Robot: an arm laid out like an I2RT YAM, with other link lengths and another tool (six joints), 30 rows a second.
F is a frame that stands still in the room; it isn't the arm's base.
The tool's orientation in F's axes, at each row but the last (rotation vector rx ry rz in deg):
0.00, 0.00, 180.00
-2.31, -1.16, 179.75
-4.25, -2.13, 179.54
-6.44, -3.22, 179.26
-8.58, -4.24, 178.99
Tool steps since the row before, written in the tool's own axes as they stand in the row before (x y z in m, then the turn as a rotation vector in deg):
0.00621, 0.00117, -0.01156, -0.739, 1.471, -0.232
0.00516, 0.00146, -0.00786, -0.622, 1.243, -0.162
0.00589, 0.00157, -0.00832, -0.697, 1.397, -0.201
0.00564, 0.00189, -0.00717, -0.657, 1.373, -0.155
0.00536, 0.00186, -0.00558, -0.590, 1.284, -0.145
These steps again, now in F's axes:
-0.00621, -0.00117, -0.01156, 0.739, -1.471, -0.232
-0.00496, -0.00134, -0.00801, 0.621, -1.243, -0.162
-0.00550, -0.00133, -0.00862, 0.697, -1.397, -0.201
-0.00513, -0.00157, -0.00762, 0.654, -1.374, -0.157
-0.00482, -0.00152, -0.00615, 0.587, -1.285, -0.149

